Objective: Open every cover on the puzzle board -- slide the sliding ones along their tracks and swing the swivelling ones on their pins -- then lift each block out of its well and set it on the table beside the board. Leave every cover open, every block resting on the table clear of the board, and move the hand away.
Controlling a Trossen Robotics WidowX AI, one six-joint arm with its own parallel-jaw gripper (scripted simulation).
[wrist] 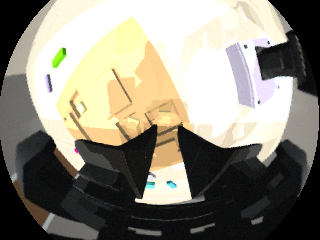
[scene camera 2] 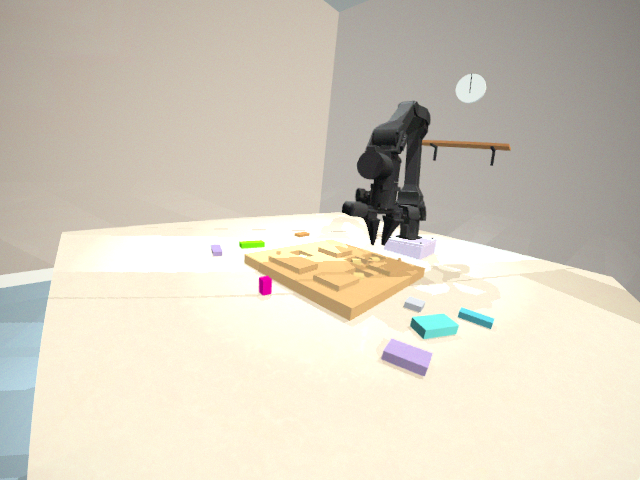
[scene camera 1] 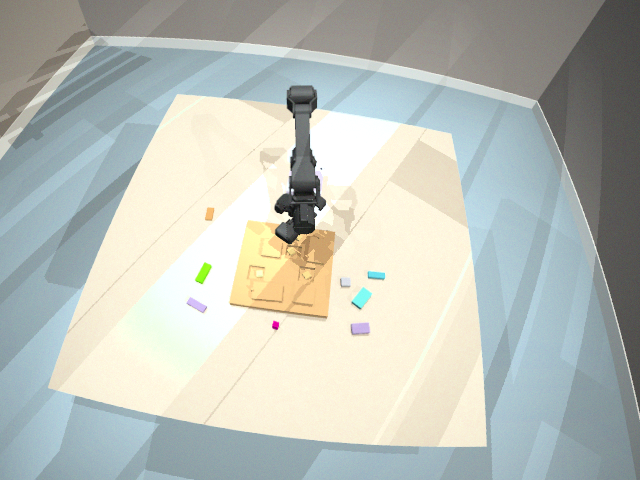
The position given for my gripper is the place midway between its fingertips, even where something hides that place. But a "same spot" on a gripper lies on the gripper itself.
Scene:
my gripper: wrist 167, 128; scene camera 2; scene camera 1
same spot on tan puzzle board: [scene camera 1: 288, 270] = [scene camera 2: 336, 264]
same spot on my gripper: [scene camera 1: 284, 231] = [scene camera 2: 354, 202]

